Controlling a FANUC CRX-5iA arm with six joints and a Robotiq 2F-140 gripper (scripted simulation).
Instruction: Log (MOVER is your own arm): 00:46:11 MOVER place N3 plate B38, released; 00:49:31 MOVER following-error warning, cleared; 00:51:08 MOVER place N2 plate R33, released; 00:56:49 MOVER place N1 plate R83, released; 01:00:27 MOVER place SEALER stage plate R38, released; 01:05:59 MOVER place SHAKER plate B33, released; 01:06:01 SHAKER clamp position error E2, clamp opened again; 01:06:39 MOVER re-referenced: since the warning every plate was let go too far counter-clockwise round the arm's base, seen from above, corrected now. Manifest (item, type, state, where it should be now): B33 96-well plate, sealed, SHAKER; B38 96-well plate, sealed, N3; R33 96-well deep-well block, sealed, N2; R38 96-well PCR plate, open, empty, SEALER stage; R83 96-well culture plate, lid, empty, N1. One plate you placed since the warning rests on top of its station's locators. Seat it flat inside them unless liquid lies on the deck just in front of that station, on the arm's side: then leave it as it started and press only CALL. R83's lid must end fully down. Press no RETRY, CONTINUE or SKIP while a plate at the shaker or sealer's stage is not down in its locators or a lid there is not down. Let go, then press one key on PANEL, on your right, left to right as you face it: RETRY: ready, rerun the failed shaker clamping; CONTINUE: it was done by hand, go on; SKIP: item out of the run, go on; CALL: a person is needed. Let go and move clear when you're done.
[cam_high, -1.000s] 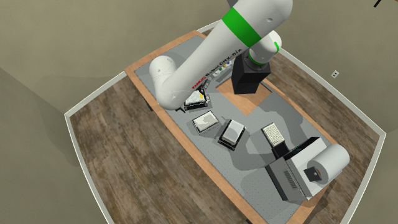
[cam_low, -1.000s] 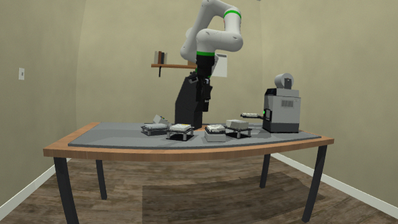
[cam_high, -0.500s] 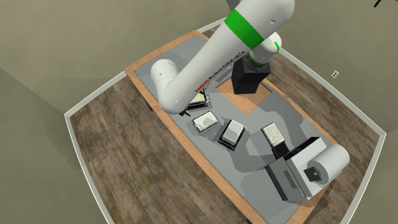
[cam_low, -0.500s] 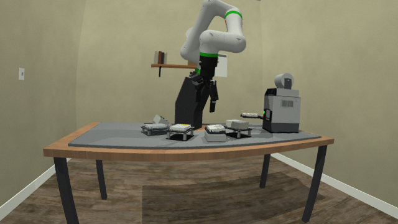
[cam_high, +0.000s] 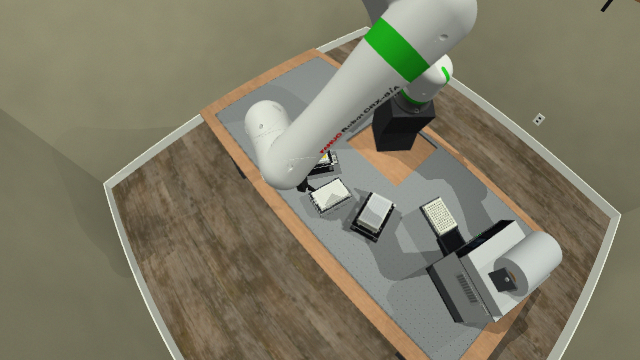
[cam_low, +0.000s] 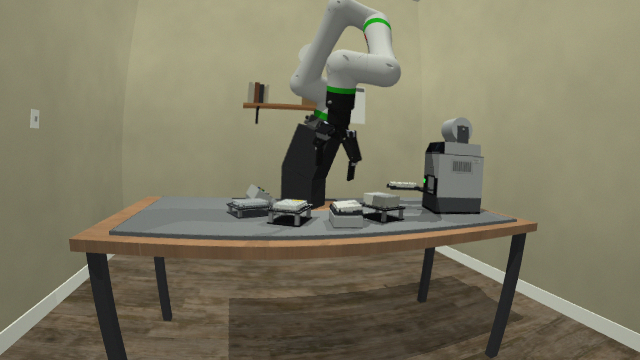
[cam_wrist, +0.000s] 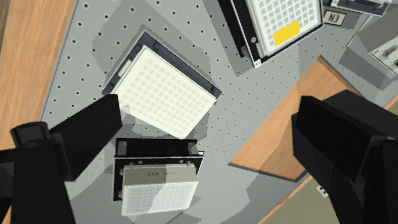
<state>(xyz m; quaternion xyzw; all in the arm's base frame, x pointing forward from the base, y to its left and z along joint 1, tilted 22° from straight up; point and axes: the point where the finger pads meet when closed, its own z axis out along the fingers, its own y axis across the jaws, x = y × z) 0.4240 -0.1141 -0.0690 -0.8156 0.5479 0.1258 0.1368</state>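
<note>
Right now the grey shaker is 160 mm below my hand, 60 mm to the left of it and 20 mm ahead of it. From my hand the other things lie so: white retry button (370 mm behind, 130 mm to the right, 130 mm below); then flat plate (240 mm to the right, 240 mm behind, 150 mm below); then green continue button (420 mm behind, 130 mm to the right, 130 mm below).
</note>
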